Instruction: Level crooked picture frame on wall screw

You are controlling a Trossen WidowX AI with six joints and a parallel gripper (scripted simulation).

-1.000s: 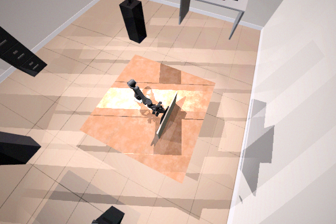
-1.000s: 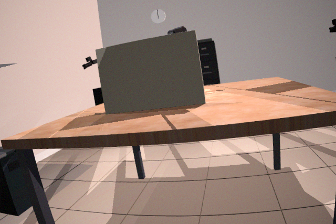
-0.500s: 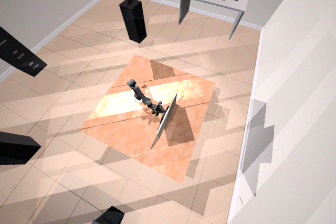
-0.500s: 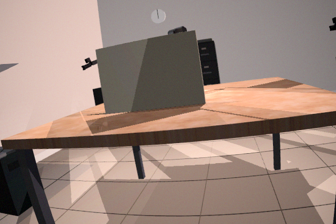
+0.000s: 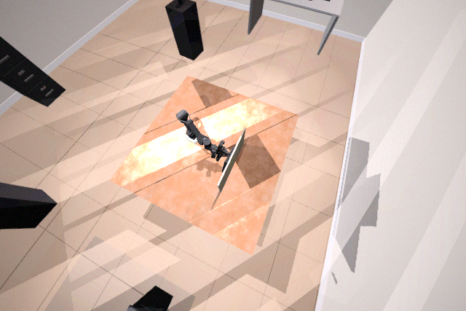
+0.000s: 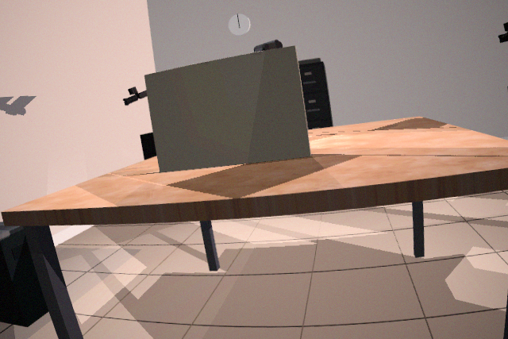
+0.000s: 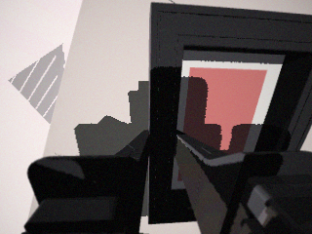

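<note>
The picture frame lies 5 cm below my gripper tip, 2 cm to the right of it and 1 cm ahead of it. Also, from my gripper tip: wall panel: 7 cm below, 2 cm ahead, 1 cm to the right.
</note>
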